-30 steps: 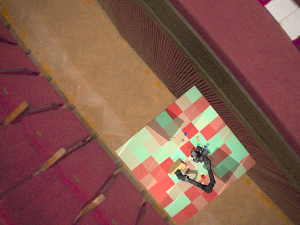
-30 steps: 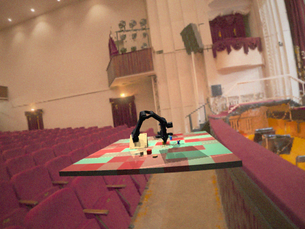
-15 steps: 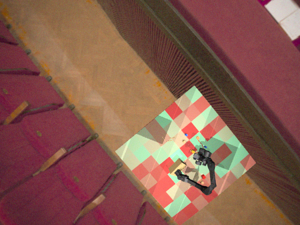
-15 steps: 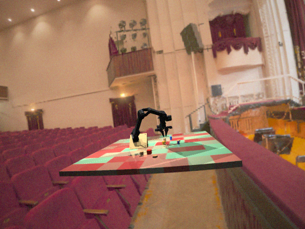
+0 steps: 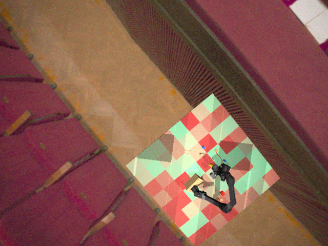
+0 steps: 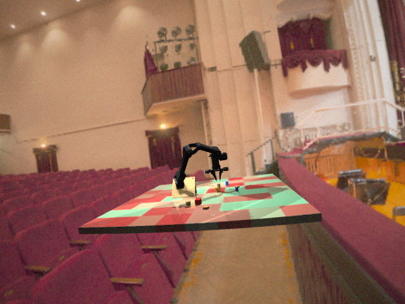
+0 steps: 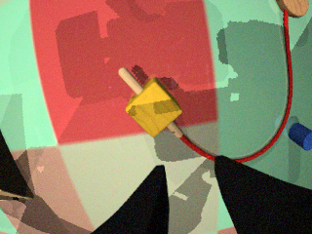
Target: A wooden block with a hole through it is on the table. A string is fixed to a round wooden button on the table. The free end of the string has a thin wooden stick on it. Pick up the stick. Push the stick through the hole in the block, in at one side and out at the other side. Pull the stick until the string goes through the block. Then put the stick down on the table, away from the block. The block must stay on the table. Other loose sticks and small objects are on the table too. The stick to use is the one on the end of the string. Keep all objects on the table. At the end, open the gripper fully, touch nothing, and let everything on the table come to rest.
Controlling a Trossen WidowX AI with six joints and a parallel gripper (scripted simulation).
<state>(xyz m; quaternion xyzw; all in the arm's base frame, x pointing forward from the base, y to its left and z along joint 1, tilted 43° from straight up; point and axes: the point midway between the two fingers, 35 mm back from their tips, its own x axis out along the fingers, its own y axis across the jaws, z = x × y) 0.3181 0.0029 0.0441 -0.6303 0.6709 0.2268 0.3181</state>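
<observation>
My gripper tip is now 70 mm above the yellow cube, 20 mm to the right of it and 10 mm past it. From my gripper tip the other things lie so: round wooden button 150 mm ahead, 80 mm to the left, 80 mm below; wooden cylinder 180 mm to the left, 70 mm below; thin wooden stick 80 mm below, 10 mm behind.
</observation>
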